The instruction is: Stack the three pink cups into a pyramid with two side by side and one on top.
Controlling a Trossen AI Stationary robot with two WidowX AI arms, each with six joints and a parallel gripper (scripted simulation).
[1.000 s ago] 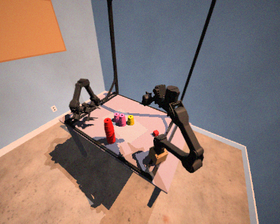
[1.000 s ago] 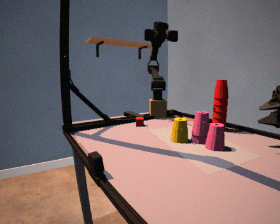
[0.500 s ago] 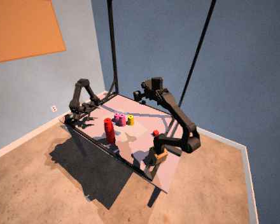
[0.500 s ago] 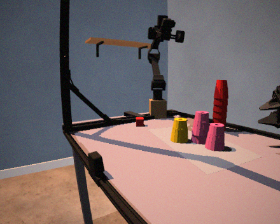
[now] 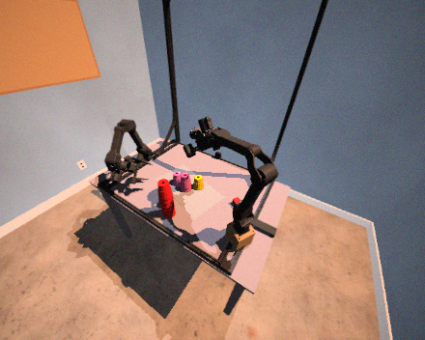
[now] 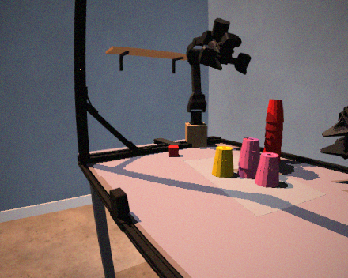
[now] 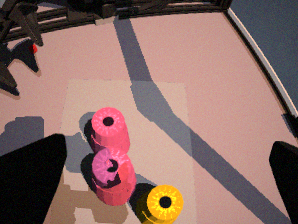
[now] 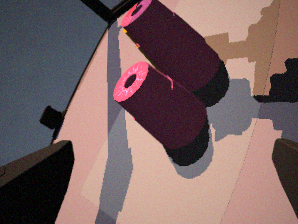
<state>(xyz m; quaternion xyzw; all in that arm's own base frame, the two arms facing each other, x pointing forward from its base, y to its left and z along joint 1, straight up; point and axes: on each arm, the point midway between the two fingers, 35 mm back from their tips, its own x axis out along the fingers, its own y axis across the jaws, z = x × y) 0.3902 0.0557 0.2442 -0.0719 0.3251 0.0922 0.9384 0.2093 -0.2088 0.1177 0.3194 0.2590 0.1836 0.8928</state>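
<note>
Now: the yellow cup 300 mm below my left hand, 40 mm to the right of it and 40 mm behind it. From my left hand the other things lie so: red block 340 mm below, 240 mm to the left, 110 mm behind; then pale mat 360 mm below, 80 mm to the right, 10 mm ahead.
</note>
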